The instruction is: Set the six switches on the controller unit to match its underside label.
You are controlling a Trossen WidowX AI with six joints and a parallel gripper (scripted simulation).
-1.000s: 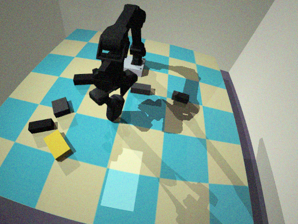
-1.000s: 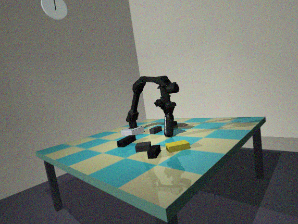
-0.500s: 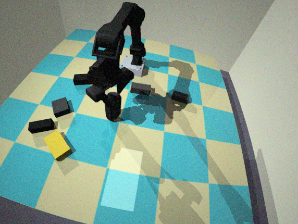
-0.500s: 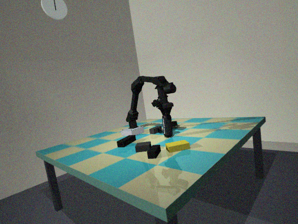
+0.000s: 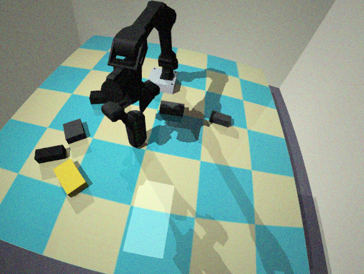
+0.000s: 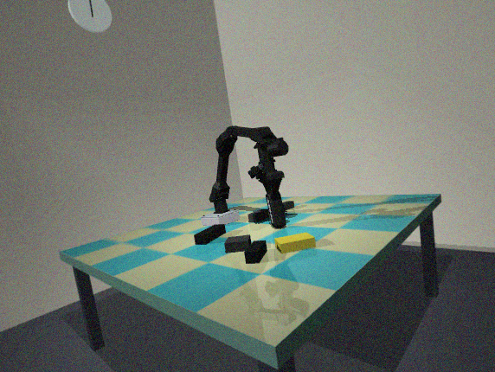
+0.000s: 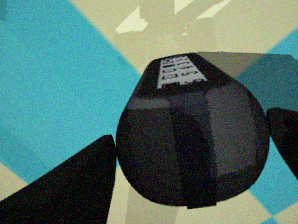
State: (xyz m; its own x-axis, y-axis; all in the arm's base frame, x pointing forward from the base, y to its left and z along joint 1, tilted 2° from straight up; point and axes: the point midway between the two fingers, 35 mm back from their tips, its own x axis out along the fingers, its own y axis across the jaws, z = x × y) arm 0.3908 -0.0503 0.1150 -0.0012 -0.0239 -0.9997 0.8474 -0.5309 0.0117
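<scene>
Right now my gripper tip is 19 cm past the long dark block, 19 cm to the left of it and 12 cm above it. Round my gripper tip: yellow block (21 cm ahead, 18 cm to the right, 12 cm below).
</scene>
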